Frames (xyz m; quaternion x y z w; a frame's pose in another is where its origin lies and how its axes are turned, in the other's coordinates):
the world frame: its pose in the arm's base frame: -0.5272 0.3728 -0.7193 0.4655 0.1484 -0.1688 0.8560
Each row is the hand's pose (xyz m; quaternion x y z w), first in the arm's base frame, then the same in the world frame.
Working: the arm's base frame: its pose in the world frame: 0.2344 0.5725 0.7428 -0.4655 -0.1484 0.1688 0.8560

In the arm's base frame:
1: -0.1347 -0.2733 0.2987 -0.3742 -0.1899 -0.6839 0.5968
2: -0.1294 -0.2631 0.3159 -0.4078 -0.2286 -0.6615 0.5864
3: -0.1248 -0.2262 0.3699 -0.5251 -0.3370 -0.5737 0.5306
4: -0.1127 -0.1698 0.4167 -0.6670 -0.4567 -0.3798 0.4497
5: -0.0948 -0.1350 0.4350 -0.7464 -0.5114 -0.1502 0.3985
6: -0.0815 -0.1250 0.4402 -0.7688 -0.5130 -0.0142 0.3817
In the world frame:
1: 0.0317 0.5987 1.1173 -0.4646 -0.6327 -0.4518 0.4239
2: 0.0278 0.6190 1.1182 -0.4853 -0.6595 -0.4214 0.3899
3: 0.0042 0.6801 1.1156 -0.5545 -0.7229 -0.3226 0.2566
4: -0.0127 0.7490 1.0934 -0.6469 -0.7471 -0.1356 0.0708
5: -0.0094 0.7881 1.0752 0.7158 0.6928 -0.0660 0.0569
6: -0.0011 0.8027 1.0708 0.7470 0.6321 -0.1770 0.1049

